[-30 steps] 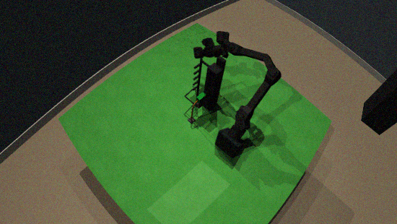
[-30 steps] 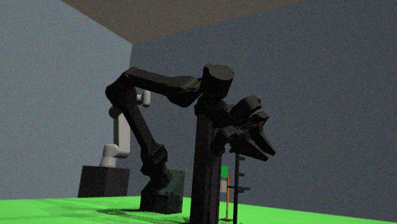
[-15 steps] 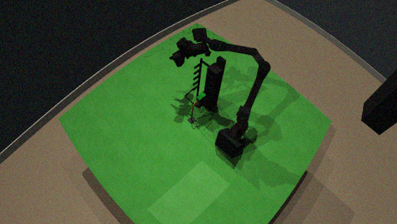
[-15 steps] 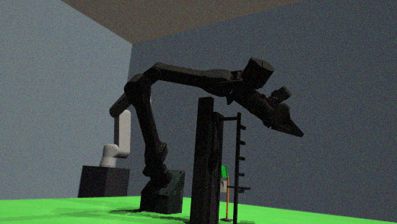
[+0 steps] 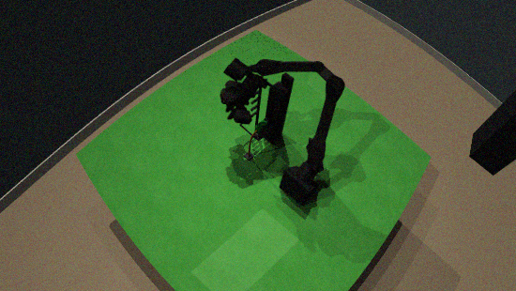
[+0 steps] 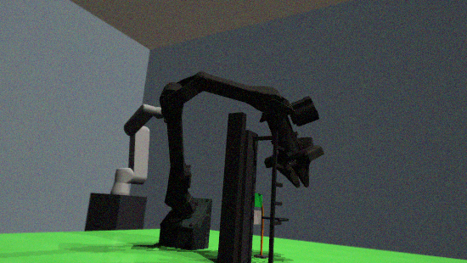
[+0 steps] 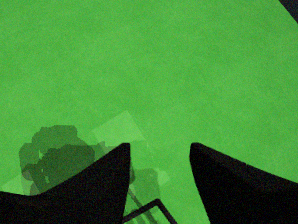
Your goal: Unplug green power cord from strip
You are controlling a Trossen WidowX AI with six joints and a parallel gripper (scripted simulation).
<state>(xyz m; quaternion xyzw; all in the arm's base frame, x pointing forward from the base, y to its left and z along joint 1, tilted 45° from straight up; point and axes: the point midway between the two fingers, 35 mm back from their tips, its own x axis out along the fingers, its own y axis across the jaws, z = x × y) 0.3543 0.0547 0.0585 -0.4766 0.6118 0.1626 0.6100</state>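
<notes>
The green plug lies 110 mm behind my gripper tip, 80 mm to the right of it and 30 mm below it.
</notes>
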